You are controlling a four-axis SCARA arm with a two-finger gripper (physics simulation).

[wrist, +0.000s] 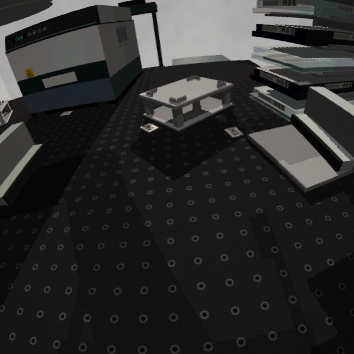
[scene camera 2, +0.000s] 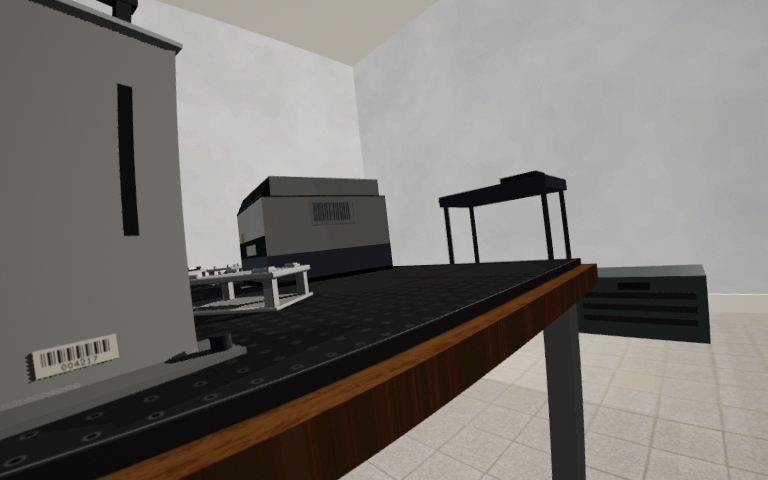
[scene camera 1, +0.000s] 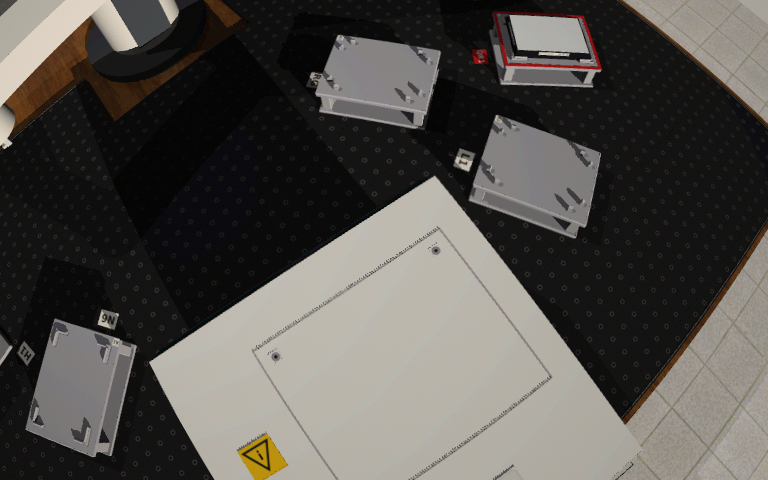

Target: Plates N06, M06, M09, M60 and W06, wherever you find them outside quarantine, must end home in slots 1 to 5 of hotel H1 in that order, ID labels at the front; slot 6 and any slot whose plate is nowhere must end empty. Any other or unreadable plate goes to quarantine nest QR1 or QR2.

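Pixels of known places: gripper, fingertip midpoint: (wrist: 162, 114); arm's base, origin of the base link: (scene camera 1: 147, 32).
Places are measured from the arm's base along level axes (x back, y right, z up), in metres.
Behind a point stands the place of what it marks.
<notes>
My gripper (wrist: 162, 114) @(z 0.154, x -0.183, y 0.375 m) is open and empty, its two fingers at the left and right edges of the wrist view. Hotel H1 shows its base (wrist: 277, 147) @(z 0.021, x -0.331, y 0.529 m) at the right, partly behind the right finger. Its stack holds plate M06 (wrist: 285, 4) @(z 0.209, x -0.295, y 0.496 m) at the top, dark plate M60 (wrist: 285, 31) @(z 0.184, x -0.292, y 0.496 m) below, then a clear plate (wrist: 300, 57) @(z 0.162, x -0.270, y 0.502 m), a dark plate (wrist: 285, 80) @(z 0.136, x -0.286, y 0.498 m) and a clear plate (wrist: 272, 101) @(z 0.107, x -0.302, y 0.494 m) lowest; these lower labels are too small to read surely. Slot numbers are hidden. In scene camera 1, a dark plate with a pale lid (scene camera 1: 549, 33) @(z 0.077, x -0.568, y -0.466 m) sits on quarantine nest QR1 (scene camera 1: 546, 67) @(z 0.061, x -0.605, y -0.417 m), its label unreadable.
Nest N6 (scene camera 1: 79, 379) @(z 0.063, x -0.524, y 0.393 m) (wrist: 185, 95) @(z 0.062, x -0.475, y 0.404 m) stands beside H1 with no plate on it. Nests RG (scene camera 1: 379, 79) @(z 0.063, x -0.458, y -0.202 m) and L1 (scene camera 1: 535, 169) @(z 0.063, x -0.710, y -0.260 m) carry no plate. A white instrument (scene camera 1: 396, 339) @(z 0.264, x -0.776, y 0.053 m) stands near them. A boxy instrument (scene camera 2: 328, 226) @(z 0.142, x -0.790, y 0.244 m) (wrist: 75, 70) @(z 0.118, x -0.645, y 0.136 m) and a tall grey housing (scene camera 2: 67, 198) @(z 0.129, x -0.345, y 0.645 m) also stand on the bench.
</notes>
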